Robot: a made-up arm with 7 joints.
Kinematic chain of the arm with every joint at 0, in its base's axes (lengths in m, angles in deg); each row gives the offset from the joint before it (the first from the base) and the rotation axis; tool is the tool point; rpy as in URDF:
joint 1: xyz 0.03 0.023 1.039 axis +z
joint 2: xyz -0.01 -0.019 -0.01 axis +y
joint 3: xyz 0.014 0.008 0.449 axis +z
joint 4: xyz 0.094 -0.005 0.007 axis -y
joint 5: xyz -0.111 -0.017 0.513 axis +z
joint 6: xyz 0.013 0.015 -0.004 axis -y
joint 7: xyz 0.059 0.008 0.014 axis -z
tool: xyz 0.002 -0.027 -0.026 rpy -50.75 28.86 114
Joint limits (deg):
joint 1: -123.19..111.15
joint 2: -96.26..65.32
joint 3: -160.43..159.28
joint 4: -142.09..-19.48
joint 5: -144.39..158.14
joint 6: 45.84..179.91
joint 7: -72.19..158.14
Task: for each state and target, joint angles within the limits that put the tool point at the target. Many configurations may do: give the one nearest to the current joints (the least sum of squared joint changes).
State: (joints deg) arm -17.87 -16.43 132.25 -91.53 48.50 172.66 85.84
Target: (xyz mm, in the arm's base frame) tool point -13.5 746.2 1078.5
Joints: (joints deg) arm -43.53 -40.26 128.86 -113.25 48.68 170.84 85.19
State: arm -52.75 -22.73 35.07 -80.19 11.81 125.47 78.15
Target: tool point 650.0 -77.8 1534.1
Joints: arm -48.67 -2.28 39.83 -98.43 11.35 124.26 78.18
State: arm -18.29 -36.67 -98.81 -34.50 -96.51 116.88 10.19
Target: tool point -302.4 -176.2 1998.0
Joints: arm -15.49 -13.74 -93.42 -29.46 -96.63 119.84 12.21
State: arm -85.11 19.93 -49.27 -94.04 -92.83 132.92 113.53
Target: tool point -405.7 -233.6 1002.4
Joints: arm -92.27 21.00 -55.25 -142.06 -93.06 133.51 115.59
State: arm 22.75 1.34 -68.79 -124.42 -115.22 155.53 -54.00
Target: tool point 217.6 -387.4 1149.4
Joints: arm 6.84 -17.03 -70.08 -142.09 -141.91 179.91 -71.36
